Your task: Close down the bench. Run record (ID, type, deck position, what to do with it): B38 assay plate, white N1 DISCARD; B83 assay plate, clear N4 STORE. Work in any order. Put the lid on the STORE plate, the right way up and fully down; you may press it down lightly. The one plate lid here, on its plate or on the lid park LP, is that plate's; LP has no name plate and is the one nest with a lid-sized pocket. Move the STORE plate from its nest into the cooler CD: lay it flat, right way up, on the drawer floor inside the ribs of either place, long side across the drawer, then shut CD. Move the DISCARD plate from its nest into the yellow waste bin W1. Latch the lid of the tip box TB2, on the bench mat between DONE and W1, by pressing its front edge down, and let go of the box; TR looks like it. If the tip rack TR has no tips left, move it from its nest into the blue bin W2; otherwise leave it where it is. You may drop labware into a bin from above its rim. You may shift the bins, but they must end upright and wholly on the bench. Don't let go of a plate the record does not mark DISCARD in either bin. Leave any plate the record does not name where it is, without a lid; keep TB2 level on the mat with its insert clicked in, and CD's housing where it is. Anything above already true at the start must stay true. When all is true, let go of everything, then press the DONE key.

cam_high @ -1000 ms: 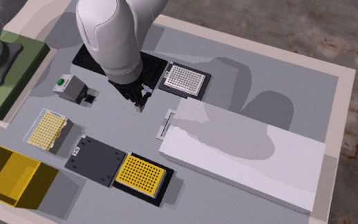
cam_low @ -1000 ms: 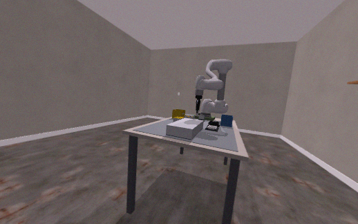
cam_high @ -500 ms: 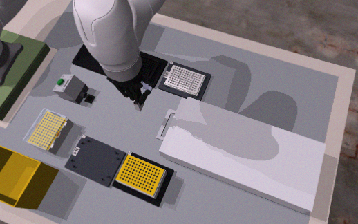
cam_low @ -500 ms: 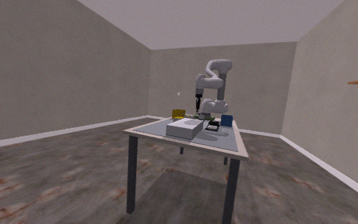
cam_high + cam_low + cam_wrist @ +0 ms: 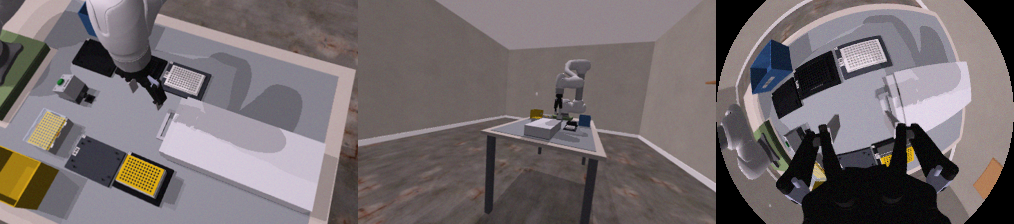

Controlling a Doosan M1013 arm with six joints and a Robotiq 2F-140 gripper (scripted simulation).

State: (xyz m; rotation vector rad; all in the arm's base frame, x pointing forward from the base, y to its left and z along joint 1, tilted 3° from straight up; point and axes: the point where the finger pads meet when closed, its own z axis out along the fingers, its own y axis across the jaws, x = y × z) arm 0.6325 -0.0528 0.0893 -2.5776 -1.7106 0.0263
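Now: hand 15 cm to the right of the white assay plate, 13 cm above it and 8 cm short of it. From my hand the other things lie so: black plate: 17 cm to the left, 13 cm below, 9 cm behind; then flat grey lid: 17 cm ahead, 12 cm below, 5 cm to the right; then clear assay plate: 17 cm ahead, 13 cm below, 5 cm to the right.
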